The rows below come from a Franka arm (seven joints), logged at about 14 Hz.
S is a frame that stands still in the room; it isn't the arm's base.
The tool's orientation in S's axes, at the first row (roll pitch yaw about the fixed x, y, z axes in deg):
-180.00, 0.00, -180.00
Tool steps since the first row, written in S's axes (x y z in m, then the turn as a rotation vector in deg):
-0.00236, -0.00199, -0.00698, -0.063, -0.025, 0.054
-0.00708, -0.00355, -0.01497, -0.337, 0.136, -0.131
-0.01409, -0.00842, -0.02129, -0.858, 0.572, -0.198
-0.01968, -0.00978, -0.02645, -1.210, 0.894, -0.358
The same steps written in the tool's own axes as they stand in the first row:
0.00236, -0.00199, 0.00698, 0.063, -0.025, -0.054
0.00708, -0.00355, 0.01497, 0.337, 0.136, 0.131
0.01409, -0.00842, 0.02129, 0.858, 0.572, 0.198
0.01968, -0.00978, 0.02645, 1.210, 0.894, 0.358

